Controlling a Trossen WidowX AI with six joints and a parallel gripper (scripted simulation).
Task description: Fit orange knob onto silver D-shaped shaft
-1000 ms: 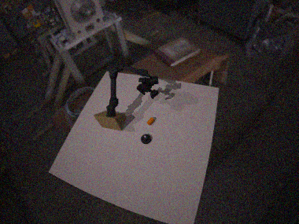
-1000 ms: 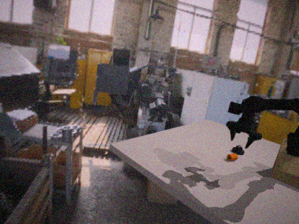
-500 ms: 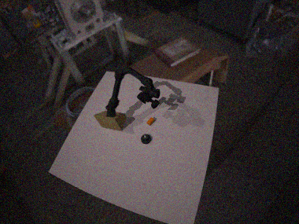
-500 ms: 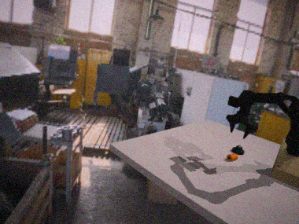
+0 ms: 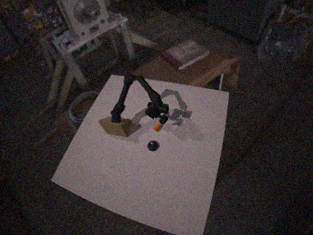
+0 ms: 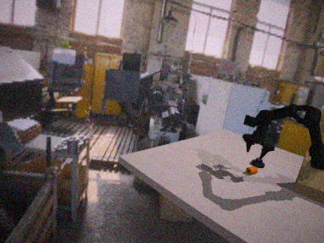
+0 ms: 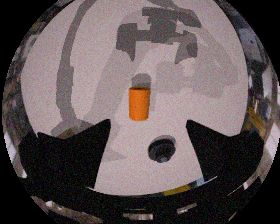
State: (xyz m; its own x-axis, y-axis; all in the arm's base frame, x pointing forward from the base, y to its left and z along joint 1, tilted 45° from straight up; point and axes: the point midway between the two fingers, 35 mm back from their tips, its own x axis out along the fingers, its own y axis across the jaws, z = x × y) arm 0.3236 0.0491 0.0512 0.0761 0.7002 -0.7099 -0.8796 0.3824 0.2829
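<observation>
Now: gripper tip 2 cm past the orange knob, 1 cm to the left of it and 9 cm above it. Round my gripper tip: round dark pedestal: 2 cm behind, 17 cm to the right, 8 cm below.
</observation>
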